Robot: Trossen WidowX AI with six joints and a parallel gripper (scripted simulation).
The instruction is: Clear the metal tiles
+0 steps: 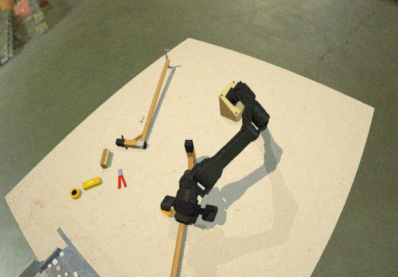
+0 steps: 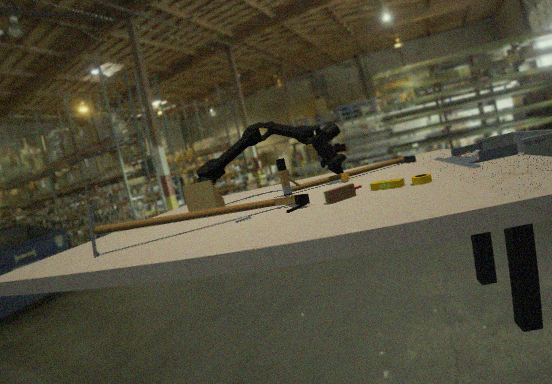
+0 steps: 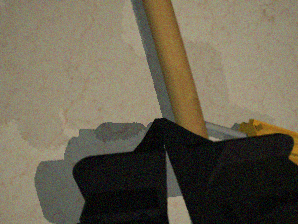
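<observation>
The screwdriver lies 90 mm to the right of my gripper tip and 10 mm above it. From my gripper tip the other things lie so: yellow tape roll: 170 mm ahead, 500 mm to the right; yellow level: 80 mm ahead, 470 mm to the right, 10 mm above; wooden block: 60 mm behind, 490 mm to the right, 10 mm above.
</observation>
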